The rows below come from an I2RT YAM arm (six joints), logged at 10 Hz.
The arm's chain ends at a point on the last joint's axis. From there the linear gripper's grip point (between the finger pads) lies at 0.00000 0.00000 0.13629 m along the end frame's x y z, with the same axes.
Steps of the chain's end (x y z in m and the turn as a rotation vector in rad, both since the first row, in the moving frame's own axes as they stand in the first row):
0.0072, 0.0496, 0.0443, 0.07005, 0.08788, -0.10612
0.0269, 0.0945, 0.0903, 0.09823, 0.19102, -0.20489
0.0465, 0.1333, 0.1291, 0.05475, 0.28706, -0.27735
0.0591, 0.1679, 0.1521, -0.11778, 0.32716, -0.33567
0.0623, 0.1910, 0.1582, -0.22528, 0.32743, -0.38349
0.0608, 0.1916, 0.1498, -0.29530, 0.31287, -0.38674
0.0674, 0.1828, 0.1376, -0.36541, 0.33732, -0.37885
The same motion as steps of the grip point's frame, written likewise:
0.0186, 0.0395, 0.0434, 0.07005, 0.08788, -0.10612
0.0512, 0.0787, 0.0872, 0.09823, 0.19102, -0.20489
0.0836, 0.1207, 0.1234, 0.05475, 0.28706, -0.27735
0.1046, 0.1760, 0.1440, -0.11778, 0.32716, -0.33567
0.1104, 0.2118, 0.1477, -0.22528, 0.32743, -0.38349
0.1087, 0.2216, 0.1375, -0.29530, 0.31287, -0.38674
0.1196, 0.2210, 0.1213, -0.36541, 0.33732, -0.37885

